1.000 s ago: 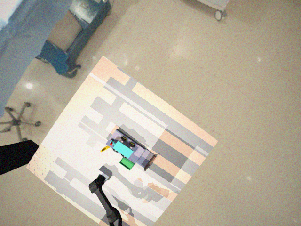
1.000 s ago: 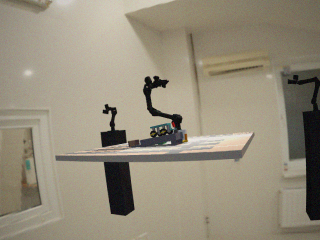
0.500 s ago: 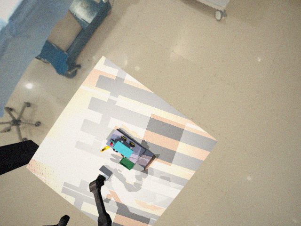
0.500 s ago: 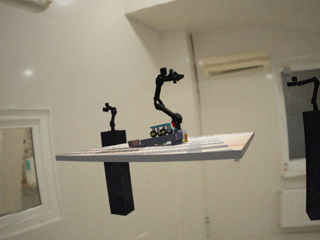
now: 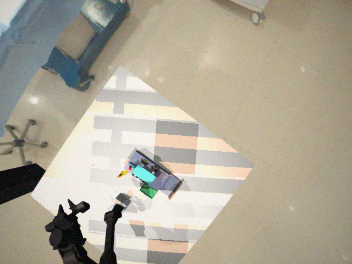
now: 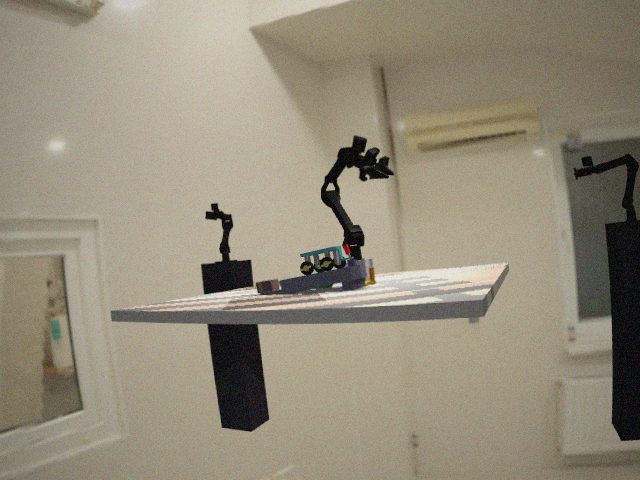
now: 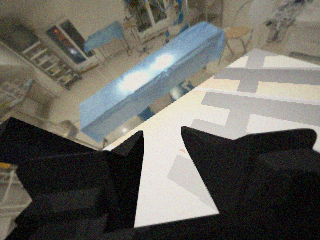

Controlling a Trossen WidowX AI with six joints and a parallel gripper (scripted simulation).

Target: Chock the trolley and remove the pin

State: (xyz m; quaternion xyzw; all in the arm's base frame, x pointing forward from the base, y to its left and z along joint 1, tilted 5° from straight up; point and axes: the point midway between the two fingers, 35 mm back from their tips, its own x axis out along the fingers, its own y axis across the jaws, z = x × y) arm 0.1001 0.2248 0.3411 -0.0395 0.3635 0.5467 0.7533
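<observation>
Now: gripper tip 41 cm above the yellow chock, 11 cm to the left of it and 11 cm short of it. From my gripper tip the other things lie so: grey ramp 39 cm below, 25 cm to the right, 24 cm ahead; then red-headed stop pin 31 cm below, 22 cm ahead, 14 cm to the right; then trolley 32 cm below, 24 cm to the right, 24 cm ahead.
</observation>
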